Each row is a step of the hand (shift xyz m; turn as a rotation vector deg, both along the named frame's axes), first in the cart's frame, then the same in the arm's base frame.
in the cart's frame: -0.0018 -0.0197 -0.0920 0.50 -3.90 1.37
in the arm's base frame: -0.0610 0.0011 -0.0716 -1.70 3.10 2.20
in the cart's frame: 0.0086 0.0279 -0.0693 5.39 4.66 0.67
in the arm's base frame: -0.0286 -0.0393 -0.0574 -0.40 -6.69 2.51
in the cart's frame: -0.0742 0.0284 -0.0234 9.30 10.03 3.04
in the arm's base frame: 0.0487 0.0149 -0.0653 1.46 -12.83 5.45
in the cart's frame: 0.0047 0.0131 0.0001 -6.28 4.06 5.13
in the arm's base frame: 0.0044 -0.0132 -0.0001 9.00 1.14 -0.10
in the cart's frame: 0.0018 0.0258 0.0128 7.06 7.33 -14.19
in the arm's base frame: 0.0202 -0.0197 0.0060 -8.25 -12.34 -9.20
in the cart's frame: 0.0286 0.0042 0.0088 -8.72 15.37 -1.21
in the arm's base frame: -0.0105 -0.0180 0.0219 13.21 -7.71 -8.93
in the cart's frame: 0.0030 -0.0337 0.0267 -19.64 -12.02 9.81
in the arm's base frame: -0.0056 0.0301 0.0303 11.03 22.47 -0.23
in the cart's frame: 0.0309 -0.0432 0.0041 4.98 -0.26 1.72
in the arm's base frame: -0.0407 0.0182 0.0292 -2.27 -2.30 4.16
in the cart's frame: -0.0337 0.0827 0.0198 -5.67 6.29 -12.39
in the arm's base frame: 0.0776 -0.0444 -0.0195 0.08 -4.01 -14.46
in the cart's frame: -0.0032 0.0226 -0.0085 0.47 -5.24 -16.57
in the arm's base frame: 0.0097 -0.0179 -0.0133 -12.42 1.13 -12.11
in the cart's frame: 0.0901 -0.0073 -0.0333 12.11 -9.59 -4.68
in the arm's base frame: -0.0785 -0.0506 0.0236 -15.41 0.12 4.79
